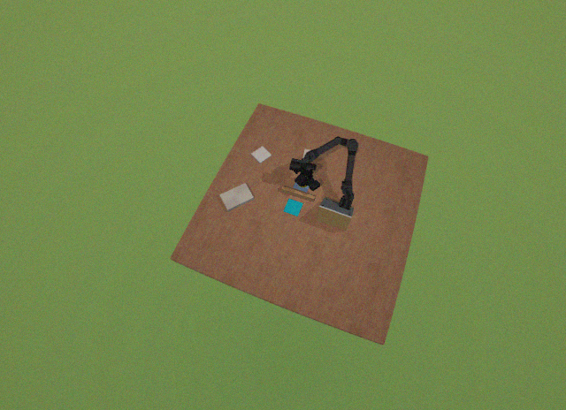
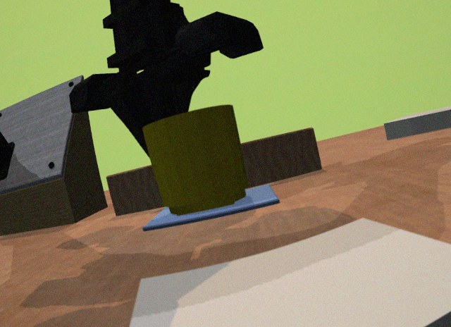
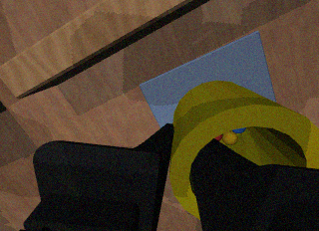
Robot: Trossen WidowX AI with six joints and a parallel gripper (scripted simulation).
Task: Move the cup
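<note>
My gripper tip is now 5 cm above the blue pad, 3 cm short of it and 1 cm to the left of it. Also, from my gripper tip: teal pad: 16 cm to the left, 5 cm below, 3 cm ahead; then blue marble: 4 cm ahead, 2 cm to the right, 2 cm below; then yellow cup: 2 cm to the right, 2 cm ahead.
</note>
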